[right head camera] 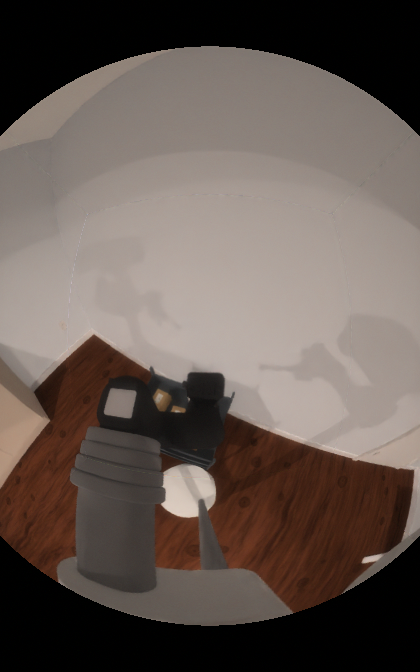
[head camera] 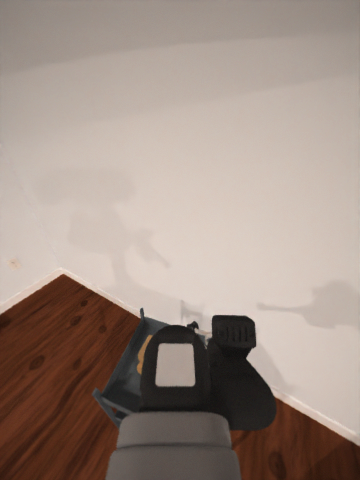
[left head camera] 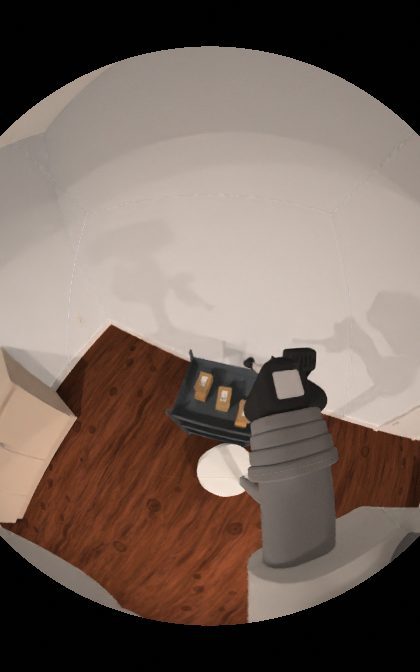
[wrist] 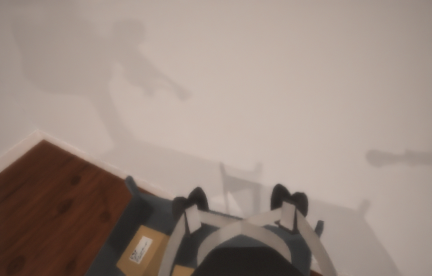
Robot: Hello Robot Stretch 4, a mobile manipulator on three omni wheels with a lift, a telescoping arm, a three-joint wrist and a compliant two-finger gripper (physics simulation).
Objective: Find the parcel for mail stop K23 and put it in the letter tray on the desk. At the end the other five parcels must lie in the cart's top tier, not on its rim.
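Frame: origin at the robot's base, x ahead, y left, z up, level; metres.
Seen in the pictures: gripper, fingertip midpoint: (head camera: 206,326) (wrist: 238,201).
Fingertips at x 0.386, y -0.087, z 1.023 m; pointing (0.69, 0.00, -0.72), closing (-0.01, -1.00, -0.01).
A point is followed by its place in that frame.
The dark blue-grey cart (left head camera: 212,431) (wrist: 116,240) {x 0.509, y 0.203, z 0.666 m} stands by the wall. Three tan parcels with white labels show in its top tier in the left head view: a left parcel (left head camera: 203,387) (wrist: 150,257) {x 0.442, y 0.089, z 0.737 m}, a middle parcel (left head camera: 224,400) and a right parcel (left head camera: 241,416), partly behind the wrist. The label print is too small to read. My gripper (wrist: 238,201) {x 0.386, y -0.087, z 1.023 m} is open and empty, its two fingertips wide apart, over the cart's far part in the wrist view. The wrist hides much of the cart in the head views. The desk and the letter tray do not show.
A pale wall (head camera: 200,200) {x 0.833, y -0.096, z 1.231 m} rises right behind the cart. A round white disc (left head camera: 220,470) (right head camera: 187,492) lies in front of the cart. A large tan box-like piece (left head camera: 35,435) stands at the left. The wooden floor (left head camera: 150,465) spreads around the cart.
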